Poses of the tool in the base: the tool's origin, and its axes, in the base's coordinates. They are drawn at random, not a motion.
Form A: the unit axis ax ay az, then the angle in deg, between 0 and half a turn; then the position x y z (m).
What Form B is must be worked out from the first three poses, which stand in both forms.
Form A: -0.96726, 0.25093, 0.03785, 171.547, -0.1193, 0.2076, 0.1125
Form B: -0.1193, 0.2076, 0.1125, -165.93, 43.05, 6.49
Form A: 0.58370, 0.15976, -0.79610, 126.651, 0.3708, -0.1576, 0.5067
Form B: 0.3708, -0.1576, 0.5067, 73.93, 20.23, -100.83
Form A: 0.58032, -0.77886, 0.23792, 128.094, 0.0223, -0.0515, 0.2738
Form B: 0.0223, -0.0515, 0.2738, 74.34, -99.77, 30.48
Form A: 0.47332, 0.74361, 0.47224, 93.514, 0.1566, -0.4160, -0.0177
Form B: 0.1566, -0.4160, -0.0177, 44.26, 69.54, 44.16
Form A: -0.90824, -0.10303, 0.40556, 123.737, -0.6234, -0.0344, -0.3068
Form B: -0.6234, -0.0344, -0.3068, -112.38, -12.75, 50.18
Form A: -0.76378, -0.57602, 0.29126, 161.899, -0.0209, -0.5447, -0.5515
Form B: -0.0209, -0.5447, -0.5515, -123.66, -93.26, 47.15
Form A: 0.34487, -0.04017, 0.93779, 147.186, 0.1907, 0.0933, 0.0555
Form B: 0.1907, 0.0933, 0.0555, 50.76, -5.91, 138.03
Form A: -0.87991, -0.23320, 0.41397, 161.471, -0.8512, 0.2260, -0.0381
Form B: -0.8512, 0.2260, -0.0381, -142.08, -37.66, 66.84
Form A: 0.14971, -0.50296, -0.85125, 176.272, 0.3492, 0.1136, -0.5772
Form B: 0.3492, 0.1136, -0.5772, 26.39, -88.66, -150.05
